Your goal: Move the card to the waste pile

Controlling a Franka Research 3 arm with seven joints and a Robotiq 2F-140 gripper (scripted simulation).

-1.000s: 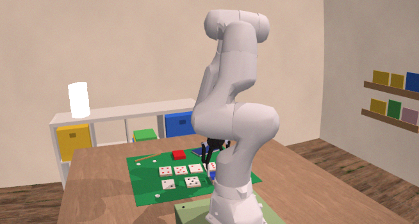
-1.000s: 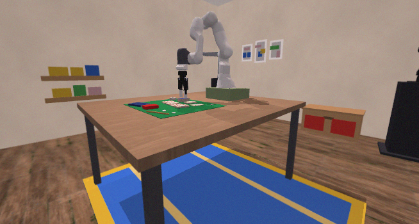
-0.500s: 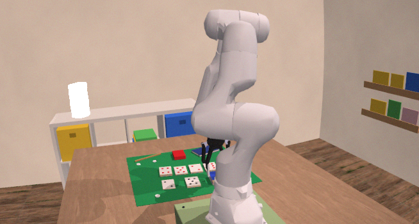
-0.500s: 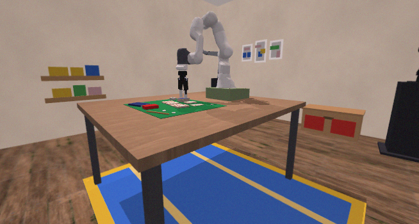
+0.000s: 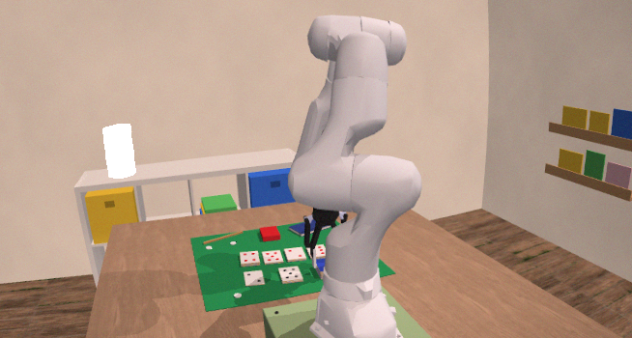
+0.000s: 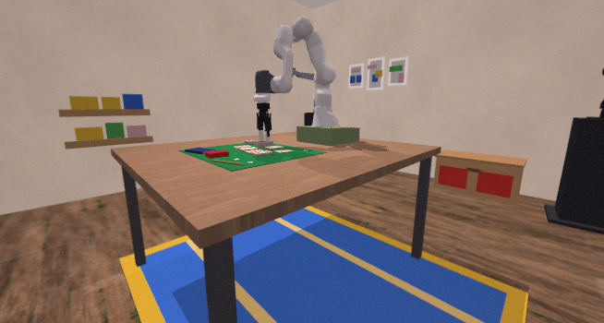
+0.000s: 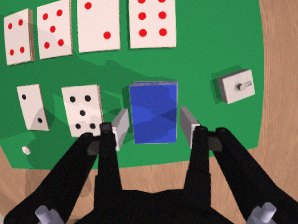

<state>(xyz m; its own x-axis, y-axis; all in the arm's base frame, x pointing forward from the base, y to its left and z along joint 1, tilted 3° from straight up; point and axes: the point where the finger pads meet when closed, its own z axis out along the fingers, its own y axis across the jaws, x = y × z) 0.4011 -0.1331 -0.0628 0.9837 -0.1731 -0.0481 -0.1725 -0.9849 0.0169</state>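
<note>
The black-pip card lies 50 mm ahead of my hand, 230 mm to the left of it and 50 mm below it. The rest, counted from my hand: red block: 350 mm ahead, 80 mm to the left, 40 mm below; then grey block: 20 mm ahead, 130 mm to the right, 40 mm below; then green mat: 170 mm ahead, 90 mm to the left, 70 mm below.
</note>
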